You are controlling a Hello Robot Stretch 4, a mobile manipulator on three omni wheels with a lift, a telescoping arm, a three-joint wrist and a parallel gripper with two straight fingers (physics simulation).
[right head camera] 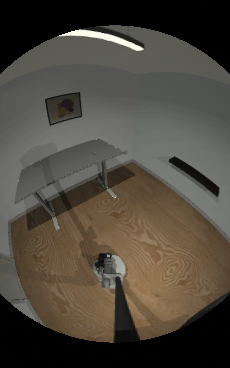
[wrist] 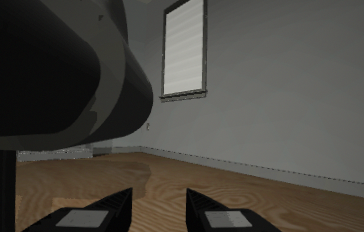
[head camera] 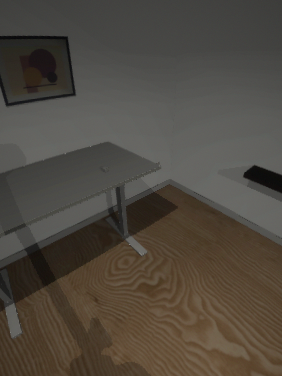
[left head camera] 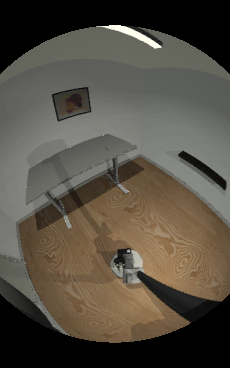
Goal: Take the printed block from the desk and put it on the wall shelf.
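Observation:
A small grey block (head camera: 105,169) (left head camera: 107,148) (right head camera: 94,153) sits on the grey desk (head camera: 55,185) (left head camera: 75,158) (right head camera: 70,159), toward its right end. It is too small to make out any print. The dark wall shelf (head camera: 265,178) (left head camera: 202,169) (right head camera: 194,175) is fixed to the right-hand wall; its right end is cut off in the head camera view. My gripper (wrist: 159,204) is open in the wrist view, with nothing between its fingers. It is folded in over the robot's base, well away from the desk. The block and shelf do not show in the wrist view.
The desk stands by the wall below a framed picture (head camera: 41,70) (left head camera: 71,104) (right head camera: 63,108). Its metal legs (head camera: 122,210) reach feet on the wooden floor (head camera: 175,300). A window (wrist: 184,47) is in the wall in the wrist view.

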